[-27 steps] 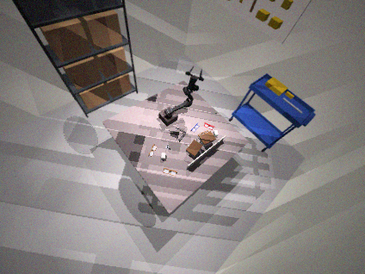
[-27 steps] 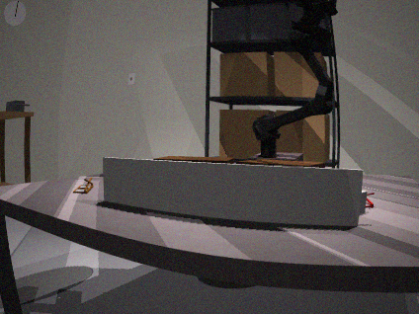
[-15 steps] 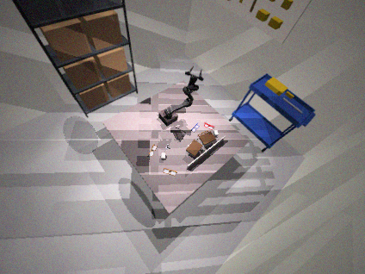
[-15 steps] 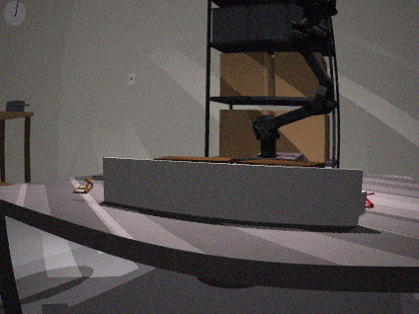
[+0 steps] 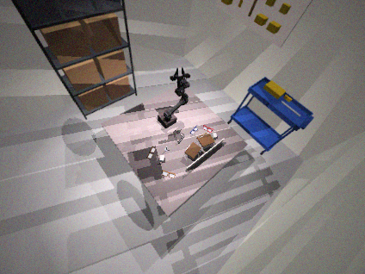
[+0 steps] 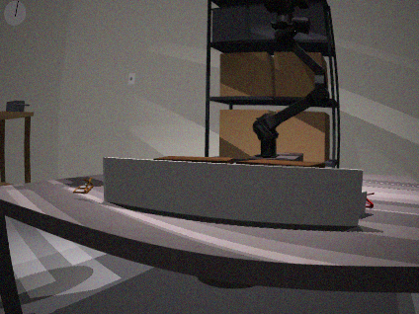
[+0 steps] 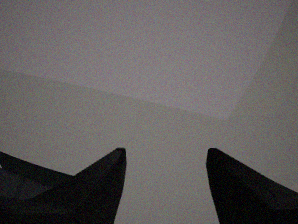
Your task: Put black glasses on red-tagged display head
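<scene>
My gripper tip is 75 cm above the peg, 35 cm to the left of it and 30 cm short of it. Round my gripper tip: white wall (72 cm below, 64 cm ahead, 5 cm to the right).
</scene>
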